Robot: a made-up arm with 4 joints. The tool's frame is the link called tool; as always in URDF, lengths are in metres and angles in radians. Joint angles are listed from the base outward. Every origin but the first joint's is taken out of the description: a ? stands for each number. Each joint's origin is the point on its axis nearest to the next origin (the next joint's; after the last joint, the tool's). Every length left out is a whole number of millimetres.
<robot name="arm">
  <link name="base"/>
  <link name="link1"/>
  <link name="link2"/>
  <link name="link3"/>
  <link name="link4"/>
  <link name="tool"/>
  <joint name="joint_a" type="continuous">
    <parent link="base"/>
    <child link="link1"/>
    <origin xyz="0.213 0.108 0.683" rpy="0.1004 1.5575 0"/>
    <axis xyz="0 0 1"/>
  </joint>
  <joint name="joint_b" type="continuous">
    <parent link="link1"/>
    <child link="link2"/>
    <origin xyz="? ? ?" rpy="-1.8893 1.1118 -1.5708"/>
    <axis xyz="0 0 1"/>
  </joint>
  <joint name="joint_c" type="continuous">
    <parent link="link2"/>
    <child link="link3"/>
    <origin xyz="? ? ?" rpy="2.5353 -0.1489 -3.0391"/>
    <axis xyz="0 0 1"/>
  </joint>
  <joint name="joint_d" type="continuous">
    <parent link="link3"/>
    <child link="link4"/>
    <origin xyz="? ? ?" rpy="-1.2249 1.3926 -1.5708"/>
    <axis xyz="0 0 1"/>
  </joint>
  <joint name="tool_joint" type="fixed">
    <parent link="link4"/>
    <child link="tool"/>
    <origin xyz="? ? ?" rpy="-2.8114 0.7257 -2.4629"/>
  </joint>
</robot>
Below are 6 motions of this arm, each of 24 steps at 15 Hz.
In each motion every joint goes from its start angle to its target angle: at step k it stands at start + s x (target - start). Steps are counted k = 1, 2, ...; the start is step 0. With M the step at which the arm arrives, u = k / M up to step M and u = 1 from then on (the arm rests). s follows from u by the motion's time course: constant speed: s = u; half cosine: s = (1 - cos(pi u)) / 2; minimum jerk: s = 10 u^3 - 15 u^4 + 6 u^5.
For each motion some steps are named. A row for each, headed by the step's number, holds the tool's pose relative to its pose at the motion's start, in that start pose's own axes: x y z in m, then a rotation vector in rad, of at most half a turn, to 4 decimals.
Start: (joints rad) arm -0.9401 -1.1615 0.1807 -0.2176
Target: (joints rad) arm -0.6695 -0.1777 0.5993 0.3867
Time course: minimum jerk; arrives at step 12
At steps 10, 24:
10: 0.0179 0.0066 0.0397 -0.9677 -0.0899 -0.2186
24: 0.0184 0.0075 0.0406 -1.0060 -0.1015 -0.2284

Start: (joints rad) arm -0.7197 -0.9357 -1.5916 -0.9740
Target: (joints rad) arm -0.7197 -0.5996 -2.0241 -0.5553
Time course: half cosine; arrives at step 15
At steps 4, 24:
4: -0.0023 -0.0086 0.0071 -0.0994 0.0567 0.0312
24: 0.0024 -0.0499 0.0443 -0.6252 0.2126 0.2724

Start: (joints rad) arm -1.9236 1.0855 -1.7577 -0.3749
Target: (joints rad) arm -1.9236 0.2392 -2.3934 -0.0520
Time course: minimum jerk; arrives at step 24
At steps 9, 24:
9: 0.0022 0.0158 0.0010 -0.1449 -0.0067 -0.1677
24: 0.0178 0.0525 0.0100 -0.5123 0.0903 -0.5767

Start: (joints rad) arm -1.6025 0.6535 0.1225 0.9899
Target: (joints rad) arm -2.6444 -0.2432 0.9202 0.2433
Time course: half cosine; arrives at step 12
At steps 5, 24:
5: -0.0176 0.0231 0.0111 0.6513 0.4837 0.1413
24: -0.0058 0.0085 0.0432 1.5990 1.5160 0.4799

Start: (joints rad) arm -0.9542 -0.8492 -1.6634 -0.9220
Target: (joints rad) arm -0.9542 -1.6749 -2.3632 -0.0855
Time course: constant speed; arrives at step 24
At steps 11, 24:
11: 0.0139 0.0250 -0.0083 -0.3972 -0.0683 -0.4370
24: 0.0370 0.0461 -0.0129 -0.8552 -0.0536 -0.9301

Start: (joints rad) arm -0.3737 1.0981 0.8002 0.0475
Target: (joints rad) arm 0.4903 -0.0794 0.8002 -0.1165
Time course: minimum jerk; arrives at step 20
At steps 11, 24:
11: -0.0146 0.0708 -0.0225 0.5623 -0.2164 -0.6622
24: 0.0141 0.1147 -0.0326 0.8793 -0.6152 -1.0282

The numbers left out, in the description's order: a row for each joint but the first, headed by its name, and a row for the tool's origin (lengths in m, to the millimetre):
joint_b: 0.012 -0.008 0
joint_c: 0.007 -0.044 0
joint_d: 0.074 -0.039 0
tool: 0.012 0.021 0

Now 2 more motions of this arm.
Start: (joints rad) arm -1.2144 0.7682 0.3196 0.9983
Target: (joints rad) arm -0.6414 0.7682 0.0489 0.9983
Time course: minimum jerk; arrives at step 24
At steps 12, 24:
12: -0.0090 -0.0095 0.0093 -0.2179 -0.0548 -0.1194
24: -0.0192 -0.0171 0.0227 -0.4515 -0.0932 -0.2127

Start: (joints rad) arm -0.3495 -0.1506 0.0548 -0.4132
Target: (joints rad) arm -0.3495 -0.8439 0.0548 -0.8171
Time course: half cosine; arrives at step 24
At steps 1, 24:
1: 0.0000 0.0001 -0.0003 0.0029 -0.0016 0.0000
24: 0.0097 0.0389 -0.0558 0.6155 -0.4662 0.0661

